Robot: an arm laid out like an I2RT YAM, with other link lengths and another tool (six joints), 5 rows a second.
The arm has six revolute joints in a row. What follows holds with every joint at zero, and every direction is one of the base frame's. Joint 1 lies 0.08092 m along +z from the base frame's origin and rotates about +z. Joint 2 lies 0.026 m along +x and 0.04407 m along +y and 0.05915 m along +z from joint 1 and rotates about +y. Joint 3 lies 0.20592 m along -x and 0.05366 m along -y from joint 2 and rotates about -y. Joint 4 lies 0.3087 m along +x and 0.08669 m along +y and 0.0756 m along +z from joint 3 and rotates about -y. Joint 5 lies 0.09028 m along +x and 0.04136 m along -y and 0.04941 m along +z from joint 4 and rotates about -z. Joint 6 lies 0.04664 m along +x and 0.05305 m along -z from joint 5 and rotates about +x. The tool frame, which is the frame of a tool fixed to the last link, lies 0.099 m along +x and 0.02 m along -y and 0.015 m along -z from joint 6; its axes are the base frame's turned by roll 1.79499, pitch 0.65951 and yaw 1.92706 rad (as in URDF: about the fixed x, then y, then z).
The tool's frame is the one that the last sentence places.
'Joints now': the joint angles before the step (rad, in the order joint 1, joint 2, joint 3, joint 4, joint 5, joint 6). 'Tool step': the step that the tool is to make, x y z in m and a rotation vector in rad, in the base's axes. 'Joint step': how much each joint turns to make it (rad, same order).
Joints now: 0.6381 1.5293 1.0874 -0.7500 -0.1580 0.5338
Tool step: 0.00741 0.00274 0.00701 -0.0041 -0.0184 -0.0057
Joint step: 0.0001 0.0169 0.0370 -0.0078 0.0154 0.0000
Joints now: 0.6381 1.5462 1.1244 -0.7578 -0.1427 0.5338
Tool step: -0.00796 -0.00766 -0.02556 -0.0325 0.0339 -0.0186
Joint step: 0.0000 0.0215 -0.0520 0.0291 0.0122 0.0154
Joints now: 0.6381 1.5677 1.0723 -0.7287 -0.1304 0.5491
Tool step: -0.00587 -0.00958 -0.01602 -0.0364 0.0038 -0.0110
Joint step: 0.0000 -0.0030 -0.0506 0.0230 0.0291 0.0016
